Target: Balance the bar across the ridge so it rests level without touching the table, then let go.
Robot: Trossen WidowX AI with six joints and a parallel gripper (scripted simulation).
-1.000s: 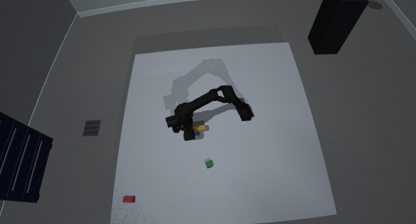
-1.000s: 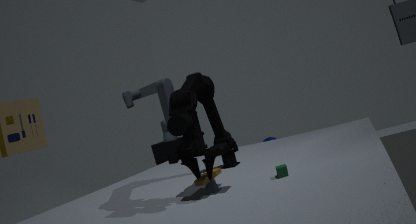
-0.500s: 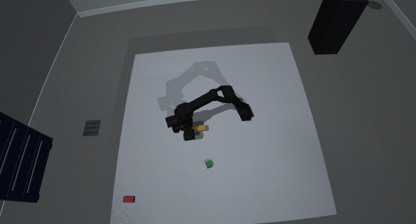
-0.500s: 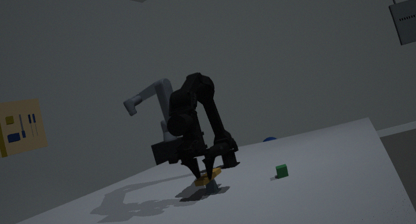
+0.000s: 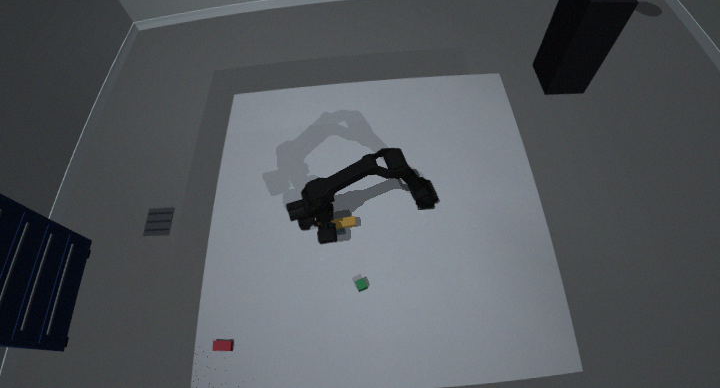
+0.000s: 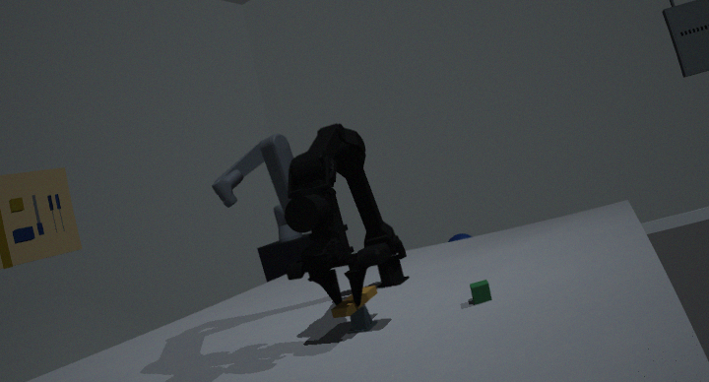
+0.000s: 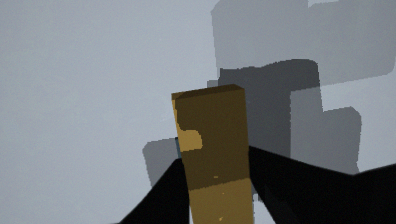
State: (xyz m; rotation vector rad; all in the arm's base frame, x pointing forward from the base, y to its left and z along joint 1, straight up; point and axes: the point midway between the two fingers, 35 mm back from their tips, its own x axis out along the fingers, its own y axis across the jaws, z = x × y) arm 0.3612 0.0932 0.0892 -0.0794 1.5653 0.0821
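Right now the yellow bar is 30 mm behind my gripper tip. The rest, counted from my gripper tip: green cube 210 mm to the left, 110 mm behind, 40 mm below; red block 410 mm to the left, 380 mm ahead, 50 mm below.
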